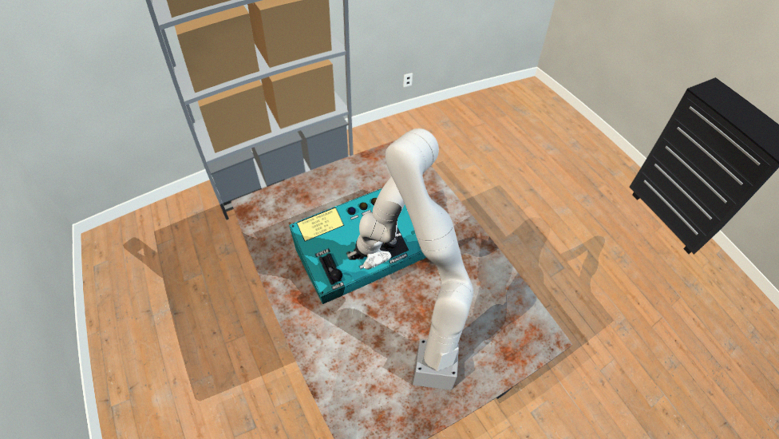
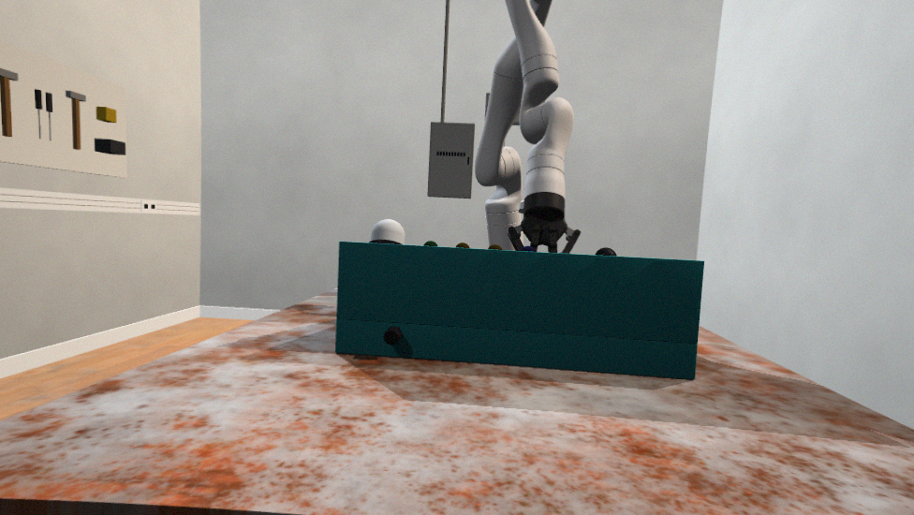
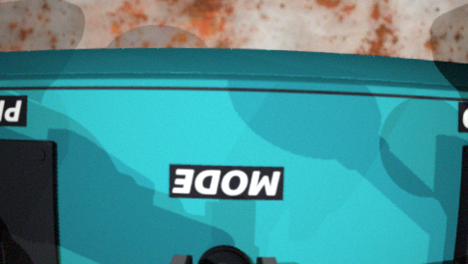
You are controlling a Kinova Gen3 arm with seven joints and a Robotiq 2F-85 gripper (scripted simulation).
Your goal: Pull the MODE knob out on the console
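Right now the program dial is 110 mm to the right of my hand, 20 mm below it and 20 mm ahead of it. From my hand the other things lie so: mode knob 10 mm below; hold lever 120 mm to the left, 20 mm behind; check switch 240 mm to the right, 10 mm below, 10 mm ahead.
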